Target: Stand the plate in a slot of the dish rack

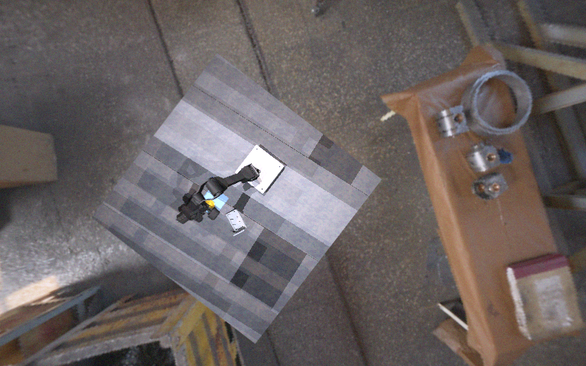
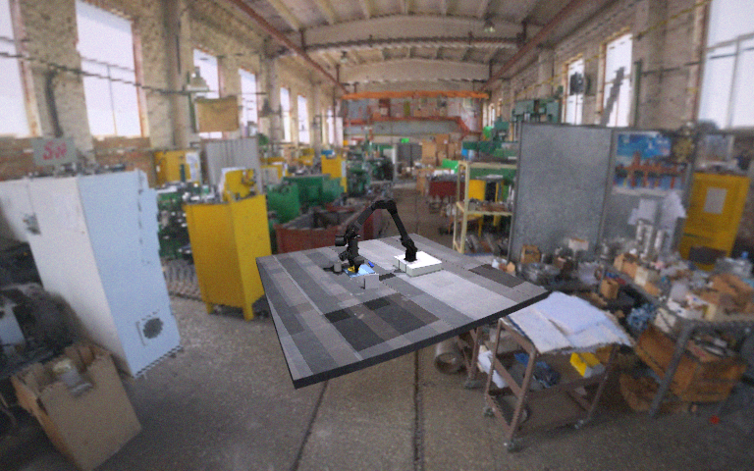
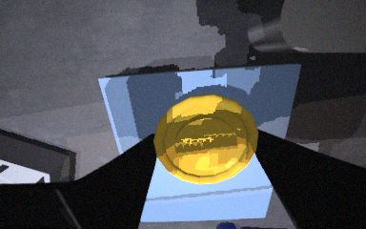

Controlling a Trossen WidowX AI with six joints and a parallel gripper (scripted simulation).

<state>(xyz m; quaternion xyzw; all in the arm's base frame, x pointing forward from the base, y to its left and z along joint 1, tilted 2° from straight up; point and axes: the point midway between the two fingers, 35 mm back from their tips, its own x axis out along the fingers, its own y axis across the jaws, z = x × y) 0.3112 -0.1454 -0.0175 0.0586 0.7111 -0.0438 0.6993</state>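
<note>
The dish rack lies 200 mm to the left of my gripper tip and 20 mm above it. The rest, counted from my gripper tip: blue spoon 140 mm behind, 30 mm to the right; then yellow plate 10 mm above.
</note>
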